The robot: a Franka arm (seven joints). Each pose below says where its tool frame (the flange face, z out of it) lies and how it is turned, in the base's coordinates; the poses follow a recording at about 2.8 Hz.
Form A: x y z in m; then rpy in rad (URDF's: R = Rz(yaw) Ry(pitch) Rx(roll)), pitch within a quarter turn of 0, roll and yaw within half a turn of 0.
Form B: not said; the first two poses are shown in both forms.
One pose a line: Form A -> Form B
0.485 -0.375 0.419 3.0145 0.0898 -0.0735 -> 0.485 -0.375 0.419 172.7 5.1 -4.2
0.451 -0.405 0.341 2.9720 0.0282 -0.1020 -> 0.451 -0.405 0.341 170.3 1.6 -5.8
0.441 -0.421 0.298 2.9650 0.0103 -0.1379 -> 0.441 -0.421 0.298 169.9 0.6 -7.9
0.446 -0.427 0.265 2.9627 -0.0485 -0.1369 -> 0.446 -0.427 0.265 169.8 -2.8 -7.8
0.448 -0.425 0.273 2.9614 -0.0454 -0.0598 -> 0.448 -0.425 0.273 169.7 -2.6 -3.4
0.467 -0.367 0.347 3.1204 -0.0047 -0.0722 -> 0.467 -0.367 0.347 178.8 -0.3 -4.1
